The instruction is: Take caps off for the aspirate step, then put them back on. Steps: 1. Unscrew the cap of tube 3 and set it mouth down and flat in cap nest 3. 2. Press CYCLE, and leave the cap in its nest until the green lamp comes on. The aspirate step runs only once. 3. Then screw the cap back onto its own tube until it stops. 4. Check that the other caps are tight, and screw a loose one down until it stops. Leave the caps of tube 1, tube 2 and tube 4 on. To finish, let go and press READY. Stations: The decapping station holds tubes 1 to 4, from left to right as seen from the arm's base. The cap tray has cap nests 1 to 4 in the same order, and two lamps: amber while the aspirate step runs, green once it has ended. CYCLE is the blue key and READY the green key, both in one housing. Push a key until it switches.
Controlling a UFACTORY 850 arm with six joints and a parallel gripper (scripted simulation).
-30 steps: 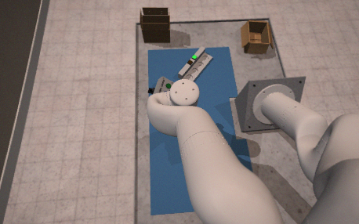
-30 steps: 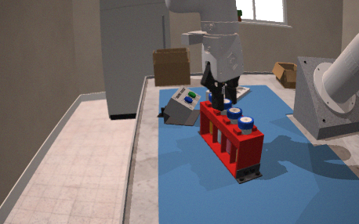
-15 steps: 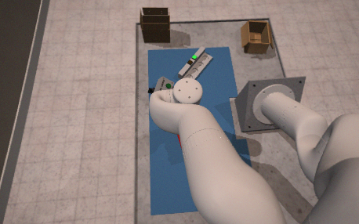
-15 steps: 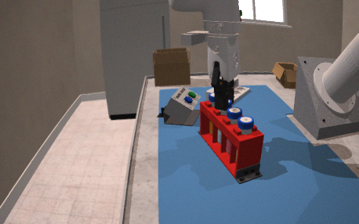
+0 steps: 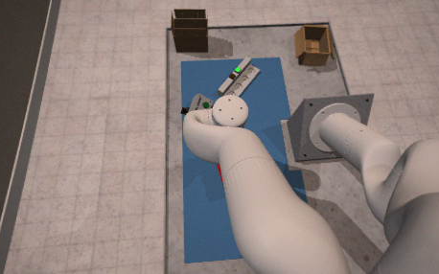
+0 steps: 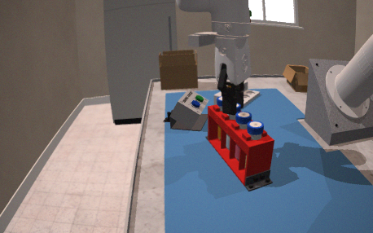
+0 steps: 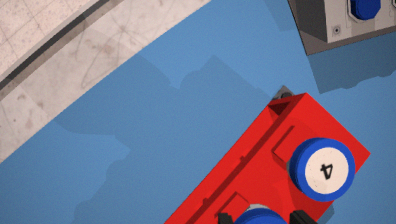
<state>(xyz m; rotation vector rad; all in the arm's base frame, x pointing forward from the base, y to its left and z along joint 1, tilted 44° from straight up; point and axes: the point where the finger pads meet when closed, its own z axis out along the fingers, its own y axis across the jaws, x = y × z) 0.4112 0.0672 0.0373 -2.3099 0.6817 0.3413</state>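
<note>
My gripper is now 10 mm above the blue cap. From my hand the other things lie so: blue key: 80 mm ahead, 170 mm to the right, 60 mm below; then grey key housing: 80 mm ahead, 190 mm to the right, 80 mm below; then cap marked 4: 10 mm ahead, 50 mm to the right, 20 mm below.
</note>
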